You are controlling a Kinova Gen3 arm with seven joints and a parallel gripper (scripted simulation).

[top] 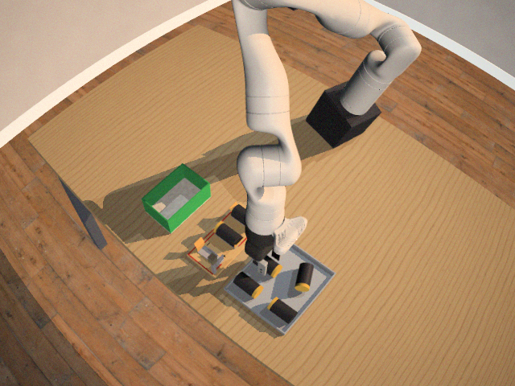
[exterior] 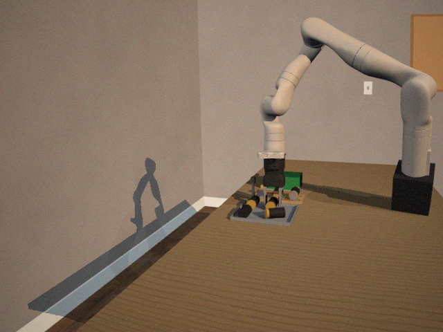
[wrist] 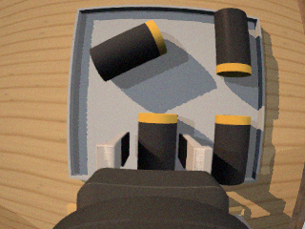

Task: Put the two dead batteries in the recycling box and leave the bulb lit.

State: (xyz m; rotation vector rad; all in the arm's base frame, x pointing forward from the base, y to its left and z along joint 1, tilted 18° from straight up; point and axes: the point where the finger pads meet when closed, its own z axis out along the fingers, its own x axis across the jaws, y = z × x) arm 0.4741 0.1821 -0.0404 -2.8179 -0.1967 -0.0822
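The grey tray lies 1 cm ahead of my hand, 5 cm to the left of it and 3 cm below it. The rest, counted from my hand: green recycling box (6 cm ahead, 29 cm to the right, 2 cm below).
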